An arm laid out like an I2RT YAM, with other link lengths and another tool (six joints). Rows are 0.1 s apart.
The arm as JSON. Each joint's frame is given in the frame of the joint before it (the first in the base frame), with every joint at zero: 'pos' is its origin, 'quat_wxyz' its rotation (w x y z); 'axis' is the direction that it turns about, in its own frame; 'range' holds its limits. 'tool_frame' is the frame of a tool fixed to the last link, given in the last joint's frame.
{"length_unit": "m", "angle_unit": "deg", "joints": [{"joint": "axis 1", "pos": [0.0, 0.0, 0.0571], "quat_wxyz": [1.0, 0.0, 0.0, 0.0], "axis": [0.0, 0.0, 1.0], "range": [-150.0, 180.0]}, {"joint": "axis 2", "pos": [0.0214, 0.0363, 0.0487], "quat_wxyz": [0.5, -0.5, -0.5, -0.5], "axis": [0.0, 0.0, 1.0], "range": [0.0, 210.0]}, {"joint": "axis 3", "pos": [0.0, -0.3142, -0.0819], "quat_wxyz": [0.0, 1.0, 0.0, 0.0], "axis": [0.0, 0.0, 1.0], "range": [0.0, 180.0]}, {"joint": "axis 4", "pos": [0.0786, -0.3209, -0.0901], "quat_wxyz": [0.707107, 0.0, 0.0, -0.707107], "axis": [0.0, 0.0, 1.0], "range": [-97.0, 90.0]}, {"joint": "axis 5", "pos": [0.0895, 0.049, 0.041], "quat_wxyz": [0.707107, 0.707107, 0.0, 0.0], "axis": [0.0, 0.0, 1.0], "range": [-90.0, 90.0]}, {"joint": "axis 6", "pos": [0.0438, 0.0, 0.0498], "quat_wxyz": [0.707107, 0.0, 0.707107, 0.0], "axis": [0.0, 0.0, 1.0], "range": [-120.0, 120.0]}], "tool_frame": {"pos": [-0.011, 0.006, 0.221], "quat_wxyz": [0.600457, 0.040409, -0.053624, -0.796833]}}
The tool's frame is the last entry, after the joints.
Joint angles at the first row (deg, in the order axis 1, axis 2, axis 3, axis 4, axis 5, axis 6):
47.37, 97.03, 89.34, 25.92, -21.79, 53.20
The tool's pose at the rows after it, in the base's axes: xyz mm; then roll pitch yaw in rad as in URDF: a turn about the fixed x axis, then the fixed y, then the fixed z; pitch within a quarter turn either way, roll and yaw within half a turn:
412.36, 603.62, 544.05, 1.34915, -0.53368, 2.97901
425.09, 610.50, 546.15, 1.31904, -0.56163, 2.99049
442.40, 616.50, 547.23, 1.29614, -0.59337, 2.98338
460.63, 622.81, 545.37, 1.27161, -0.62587, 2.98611
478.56, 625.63, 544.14, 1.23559, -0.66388, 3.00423
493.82, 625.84, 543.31, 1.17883, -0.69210, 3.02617
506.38, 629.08, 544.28, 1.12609, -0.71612, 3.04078
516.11, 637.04, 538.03, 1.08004, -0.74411, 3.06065
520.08, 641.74, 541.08, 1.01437, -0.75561, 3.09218
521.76, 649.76, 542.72, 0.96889, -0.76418, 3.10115
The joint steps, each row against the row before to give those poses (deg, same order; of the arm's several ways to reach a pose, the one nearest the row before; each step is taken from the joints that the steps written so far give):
-0.05, 2.75, 2.28, 1.06, 0.24, 2.17
-0.12, 2.61, 2.28, 1.44, 0.82, 2.13
-0.13, 2.72, 2.85, 0.36, 1.66, 1.75
-0.37, 3.06, 2.90, 0.72, 1.04, 2.06
-0.67, 2.82, 2.47, 1.31, 0.57, 2.84
-0.33, 2.32, 1.09, 3.01, 1.50, 2.53
0.20, 2.40, 1.90, 1.92, 2.24, 1.79
0.55, 2.68, 1.66, 1.95, 2.13, 1.77
0.76, 2.09, 1.52, 2.52, 2.38, 1.35
1.21, 1.99, 1.97, 1.19, 2.94, 0.19

